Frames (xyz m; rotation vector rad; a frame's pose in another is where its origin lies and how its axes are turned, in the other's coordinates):
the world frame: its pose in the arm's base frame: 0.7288 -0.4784 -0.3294 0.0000 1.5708 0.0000
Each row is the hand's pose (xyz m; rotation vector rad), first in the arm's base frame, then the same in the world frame.
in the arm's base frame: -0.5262 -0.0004 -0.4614 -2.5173 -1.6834 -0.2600
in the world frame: 0.1320 0.4780 -1.2550 1.3552 1.1040 1.6674
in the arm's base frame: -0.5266 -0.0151 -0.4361 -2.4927 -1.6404 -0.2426
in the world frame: 0.1067 0.4633 -1.2554 1.3833 1.1447 1.6817
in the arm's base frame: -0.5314 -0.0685 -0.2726 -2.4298 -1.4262 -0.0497
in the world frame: -0.0568 0.4099 -1.2602 1.6138 1.2790 1.6813
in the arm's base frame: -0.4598 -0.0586 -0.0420 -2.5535 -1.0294 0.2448
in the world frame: -0.2874 0.4198 -1.1886 2.0477 1.1397 1.6894
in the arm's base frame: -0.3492 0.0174 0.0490 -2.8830 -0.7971 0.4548
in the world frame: -0.3784 0.4958 -1.0780 2.2437 0.6540 1.6323
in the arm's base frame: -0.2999 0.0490 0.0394 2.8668 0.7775 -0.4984
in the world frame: -0.3688 0.5274 -1.0287 2.1713 0.3755 1.5282
